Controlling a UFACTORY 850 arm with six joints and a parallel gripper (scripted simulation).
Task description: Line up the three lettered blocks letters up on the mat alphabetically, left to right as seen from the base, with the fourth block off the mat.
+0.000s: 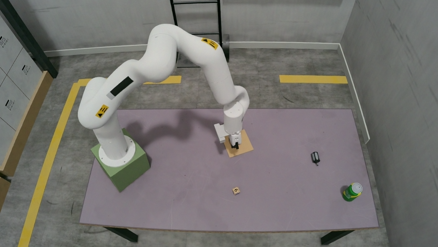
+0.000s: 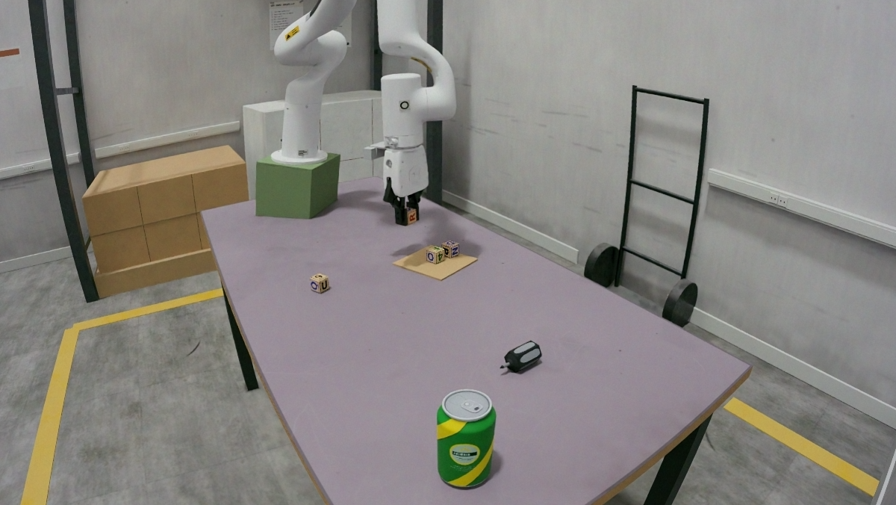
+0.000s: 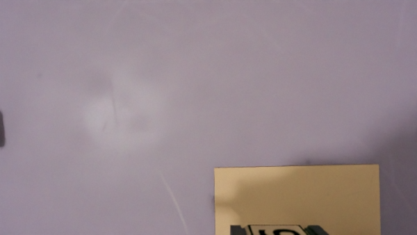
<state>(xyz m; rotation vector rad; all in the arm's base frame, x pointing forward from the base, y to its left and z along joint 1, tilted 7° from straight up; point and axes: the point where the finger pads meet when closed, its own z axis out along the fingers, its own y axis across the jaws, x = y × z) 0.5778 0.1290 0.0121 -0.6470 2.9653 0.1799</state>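
Now: hand 120 mm above the tan mat, 60 mm to the right of it and 20 mm short of it. Also, from my hand: small black tool (450 mm ahead, 110 mm below, 10 mm to the right); green can (620 mm ahead, 210 mm to the right, 60 mm below).
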